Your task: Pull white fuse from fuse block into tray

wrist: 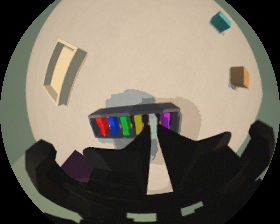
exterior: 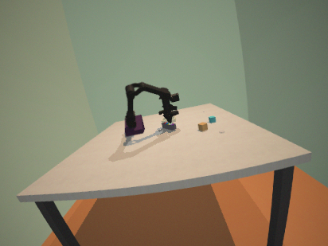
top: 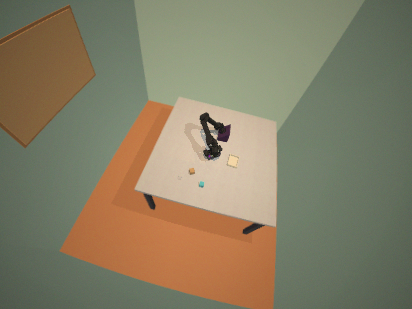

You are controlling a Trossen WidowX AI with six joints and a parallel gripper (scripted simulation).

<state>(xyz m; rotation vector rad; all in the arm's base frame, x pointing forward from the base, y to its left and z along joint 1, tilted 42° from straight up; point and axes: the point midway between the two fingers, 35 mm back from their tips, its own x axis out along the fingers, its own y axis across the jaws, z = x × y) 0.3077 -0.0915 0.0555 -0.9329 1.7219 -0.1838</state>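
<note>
The shallow tan tray is 230 mm to the left of my gripper tip, 40 mm below it and 20 mm ahead of it. Round my gripper tip: white fuse: 10 mm below; teal cube: 320 mm ahead, 70 mm to the right, 30 mm below.
</note>
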